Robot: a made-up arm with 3 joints. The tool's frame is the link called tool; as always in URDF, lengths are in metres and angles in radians.
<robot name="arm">
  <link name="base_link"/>
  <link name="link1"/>
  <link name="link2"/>
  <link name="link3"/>
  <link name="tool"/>
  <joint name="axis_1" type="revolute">
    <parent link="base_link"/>
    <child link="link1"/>
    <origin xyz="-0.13 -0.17 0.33"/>
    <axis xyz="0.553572 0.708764 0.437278"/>
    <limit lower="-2.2" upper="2.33" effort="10" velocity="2.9"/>
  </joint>
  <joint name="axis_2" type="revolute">
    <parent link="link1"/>
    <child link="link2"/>
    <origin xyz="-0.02 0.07 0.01"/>
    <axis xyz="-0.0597 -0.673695 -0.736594"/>
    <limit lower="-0.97" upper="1.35" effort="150" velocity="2.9"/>
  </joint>
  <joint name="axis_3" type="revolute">
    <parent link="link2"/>
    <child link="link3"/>
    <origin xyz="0 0 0.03"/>
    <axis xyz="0 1 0"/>
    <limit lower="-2.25" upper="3.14" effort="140" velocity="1.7"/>
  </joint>
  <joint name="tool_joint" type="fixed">
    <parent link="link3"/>
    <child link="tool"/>
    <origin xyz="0.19 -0.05 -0.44" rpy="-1.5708 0 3.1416"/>
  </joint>
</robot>
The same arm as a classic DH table. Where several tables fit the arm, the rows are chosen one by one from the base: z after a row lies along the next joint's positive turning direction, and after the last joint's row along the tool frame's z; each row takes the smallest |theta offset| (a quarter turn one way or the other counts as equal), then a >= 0, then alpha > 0; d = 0 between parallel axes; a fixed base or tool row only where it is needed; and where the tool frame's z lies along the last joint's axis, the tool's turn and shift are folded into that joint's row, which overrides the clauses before.
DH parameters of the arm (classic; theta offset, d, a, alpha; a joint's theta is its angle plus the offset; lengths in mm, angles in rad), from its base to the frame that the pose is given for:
base (fixed): -0.6631 434.1 2.2 -1.1182
axis_1: -0.7259 -242.8 -50.5 -2.5546
axis_2: -1.2013 -97.8 -2.4 2.31
axis_3: 1.0823 0 479.3 3.1416
tool (fixed): -1.9784 77.3 0 0
Joint limits (rad, base to tool): -2.2..2.33 -0.97..1.35 -2.25..3.14

